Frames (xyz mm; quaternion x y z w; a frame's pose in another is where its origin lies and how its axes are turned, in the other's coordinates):
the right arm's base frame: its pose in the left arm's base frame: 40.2 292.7 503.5 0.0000 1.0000 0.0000 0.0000
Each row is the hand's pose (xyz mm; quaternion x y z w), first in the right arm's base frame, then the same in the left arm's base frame.
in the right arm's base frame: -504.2 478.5 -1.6 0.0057 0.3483 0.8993 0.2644
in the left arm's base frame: 544.4 771.2 505.1 -0.8993 -0.2644 0.0057 0.3483
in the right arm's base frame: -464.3 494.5 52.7 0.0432 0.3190 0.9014 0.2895
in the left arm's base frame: 504.5 787.2 450.8 -0.9014 -0.2895 0.0432 0.3190
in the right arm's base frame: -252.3 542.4 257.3 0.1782 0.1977 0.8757 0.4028
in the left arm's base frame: 292.5 835.1 246.2 -0.8757 -0.4028 0.1782 0.1977
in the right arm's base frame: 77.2 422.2 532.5 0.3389 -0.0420 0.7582 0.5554
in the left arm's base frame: -37.0 714.9 -29.0 0.7582 0.5554 -0.3389 0.0420
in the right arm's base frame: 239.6 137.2 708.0 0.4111 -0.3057 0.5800 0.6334
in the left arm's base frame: -199.4 429.9 -204.5 0.5800 0.6334 -0.4111 0.3057
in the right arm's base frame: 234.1 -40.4 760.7 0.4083 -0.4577 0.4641 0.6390
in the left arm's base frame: -193.9 252.3 -257.2 0.4641 0.6390 -0.4083 0.4577
